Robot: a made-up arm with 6 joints. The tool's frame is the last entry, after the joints.
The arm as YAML. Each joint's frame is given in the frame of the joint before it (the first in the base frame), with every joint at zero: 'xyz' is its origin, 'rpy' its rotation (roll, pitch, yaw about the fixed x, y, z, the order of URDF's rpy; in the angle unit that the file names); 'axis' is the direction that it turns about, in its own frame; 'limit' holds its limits. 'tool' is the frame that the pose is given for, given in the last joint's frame.
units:
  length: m
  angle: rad
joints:
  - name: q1
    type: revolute
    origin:
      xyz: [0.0, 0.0, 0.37]
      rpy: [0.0, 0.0, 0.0]
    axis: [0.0, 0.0, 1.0]
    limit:
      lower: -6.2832
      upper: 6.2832
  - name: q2
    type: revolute
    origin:
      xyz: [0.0, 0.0, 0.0]
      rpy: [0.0, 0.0, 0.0]
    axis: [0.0, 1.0, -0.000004]
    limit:
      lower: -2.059
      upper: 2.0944
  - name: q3
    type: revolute
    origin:
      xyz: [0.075, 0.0, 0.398]
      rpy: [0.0, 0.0, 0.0]
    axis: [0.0, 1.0, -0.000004]
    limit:
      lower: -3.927
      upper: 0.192
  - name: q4
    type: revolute
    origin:
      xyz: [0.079, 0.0, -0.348]
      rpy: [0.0, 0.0, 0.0]
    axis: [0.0, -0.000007, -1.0]
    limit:
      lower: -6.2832
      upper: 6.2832
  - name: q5
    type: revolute
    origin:
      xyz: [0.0, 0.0, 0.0]
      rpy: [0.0, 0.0, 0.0]
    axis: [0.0, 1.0, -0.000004]
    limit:
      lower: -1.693
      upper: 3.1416
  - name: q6
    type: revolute
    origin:
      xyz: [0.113, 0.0, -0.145]
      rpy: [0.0, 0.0, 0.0]
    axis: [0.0, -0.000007, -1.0]
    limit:
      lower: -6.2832
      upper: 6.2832
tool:
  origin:
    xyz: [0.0, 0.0, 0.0]
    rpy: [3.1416, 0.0, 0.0]
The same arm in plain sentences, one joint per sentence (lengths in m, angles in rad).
The arm has six revolute joints in a row. What follows holds with every joint at zero, and every direction is one of the base frame's.
Joint 1 sits 0.3700 m along +z from the base frame's origin and rotates about +z, from -6.2832 to 6.2832 rad.
Joint 2 sits at the same point as joint 1 and rotates about +y, from -2.0590 to 2.0944 rad.
Joint 3 sits 0.0750 m along +x and 0.3980 m along +z from joint 2 and rotates about +y, from -3.9270 to 0.1920 rad.
Joint 4 sits 0.0790 m along +x and 0.3480 m along -z from joint 3 and rotates about -z, from -6.2832 to 6.2832 rad.
Joint 5 sits at the same point as joint 4 and rotates about +y, from -1.6930 to 3.1416 rad.
Joint 6 sits 0.1130 m along +x and 0.1450 m along -z from joint 5 and rotates about -z, from -6.2832 to 6.2832 rad.
The tool frame, which is the frame that the pose is given for, sits at the same point as joint 6; its axes are the base frame's turned by roll -3.1416, pitch 0.0000 and yaw 0.0000 rad (as in URDF: about the fixed x, then y, then z).

